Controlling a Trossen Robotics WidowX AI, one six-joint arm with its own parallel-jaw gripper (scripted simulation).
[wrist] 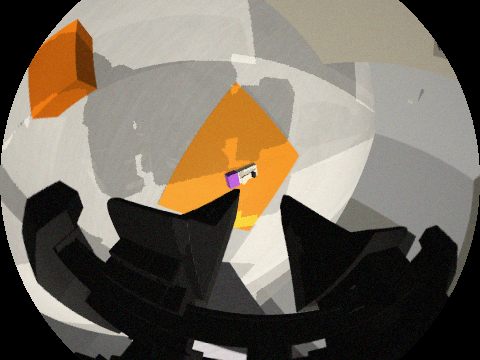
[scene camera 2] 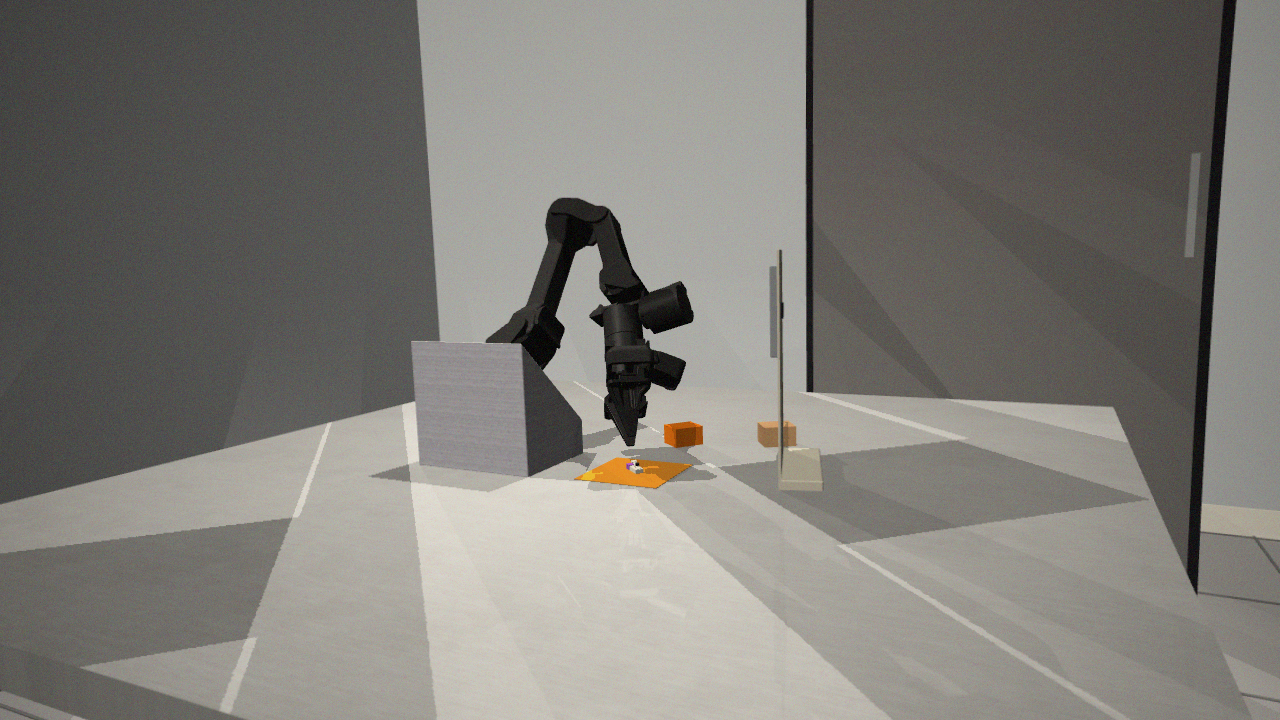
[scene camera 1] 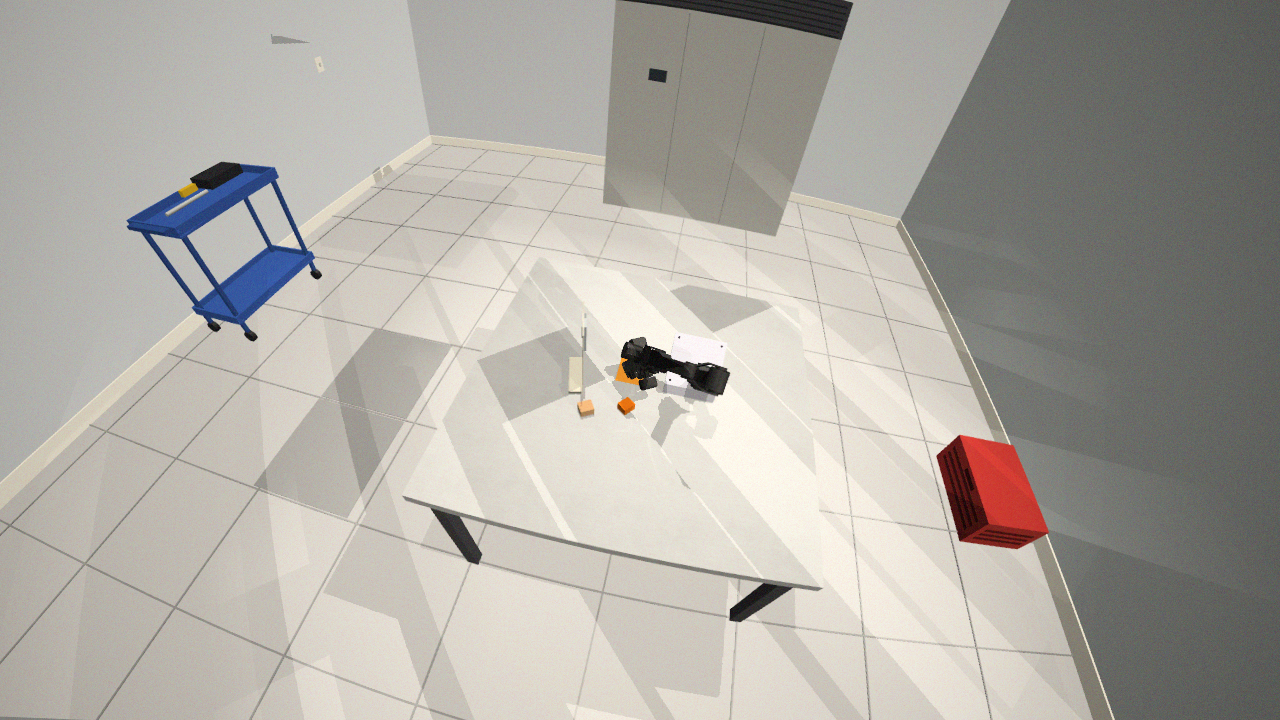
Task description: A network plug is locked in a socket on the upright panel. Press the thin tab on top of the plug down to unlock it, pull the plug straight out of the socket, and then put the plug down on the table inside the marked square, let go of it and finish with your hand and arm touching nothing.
Path:
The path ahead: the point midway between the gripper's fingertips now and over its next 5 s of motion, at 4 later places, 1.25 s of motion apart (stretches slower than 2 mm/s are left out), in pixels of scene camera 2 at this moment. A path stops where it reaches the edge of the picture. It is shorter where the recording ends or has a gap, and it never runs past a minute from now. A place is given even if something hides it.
The gripper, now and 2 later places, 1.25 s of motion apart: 631,441; 631,403; 630,347

